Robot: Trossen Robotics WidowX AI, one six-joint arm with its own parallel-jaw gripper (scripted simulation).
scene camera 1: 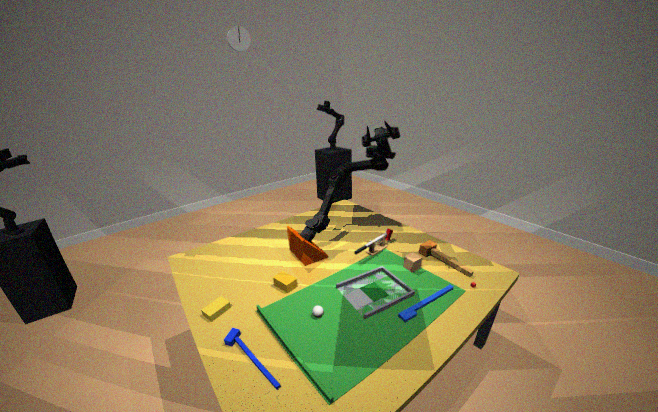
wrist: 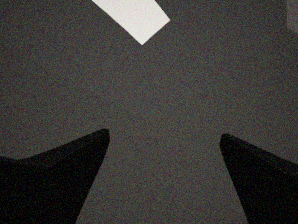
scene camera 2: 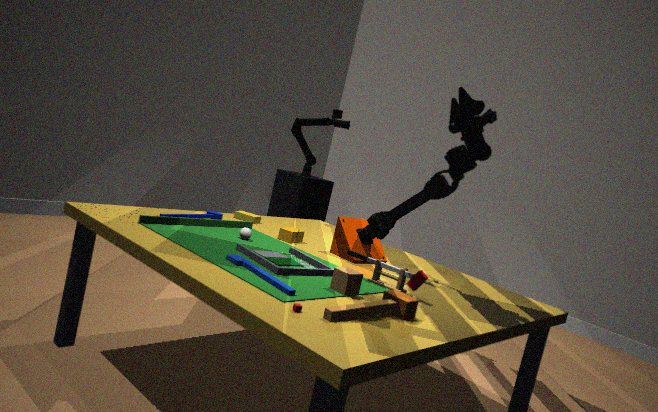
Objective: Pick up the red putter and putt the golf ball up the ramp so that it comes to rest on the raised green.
One and the same spot on a green mat: (scene camera 1: 341,348) is (scene camera 2: 197,235).
